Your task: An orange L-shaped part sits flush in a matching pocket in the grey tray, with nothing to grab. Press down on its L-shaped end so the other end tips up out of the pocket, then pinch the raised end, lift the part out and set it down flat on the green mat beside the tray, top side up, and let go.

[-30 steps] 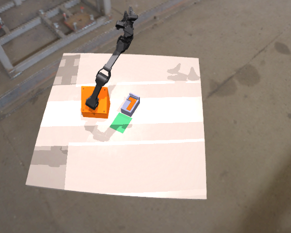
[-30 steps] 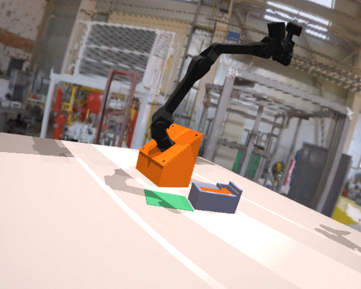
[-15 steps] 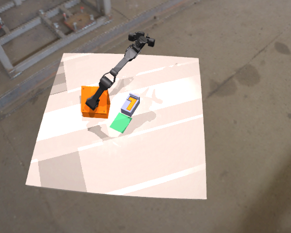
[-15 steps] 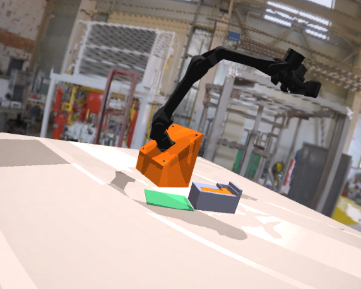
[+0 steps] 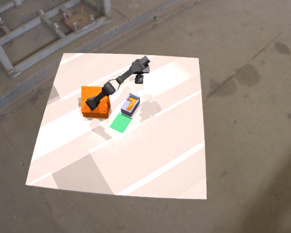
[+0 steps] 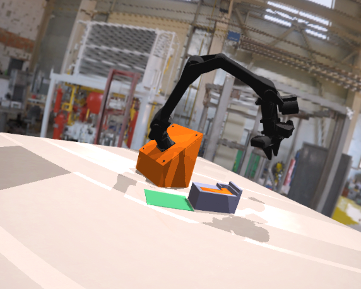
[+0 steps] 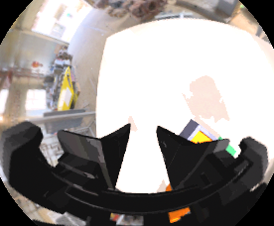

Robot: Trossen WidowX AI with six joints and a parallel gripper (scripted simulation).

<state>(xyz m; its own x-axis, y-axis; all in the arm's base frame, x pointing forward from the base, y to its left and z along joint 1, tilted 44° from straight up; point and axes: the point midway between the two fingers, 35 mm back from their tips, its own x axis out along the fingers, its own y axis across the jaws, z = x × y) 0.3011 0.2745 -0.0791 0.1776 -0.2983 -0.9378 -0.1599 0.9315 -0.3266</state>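
Right now the orange L-shaped part is 50 mm behind my gripper tip, 170 mm to the right of it and 170 mm below it. The rest, counted from my gripper tip: green mat (100 mm behind, 330 mm to the right, 230 mm below).
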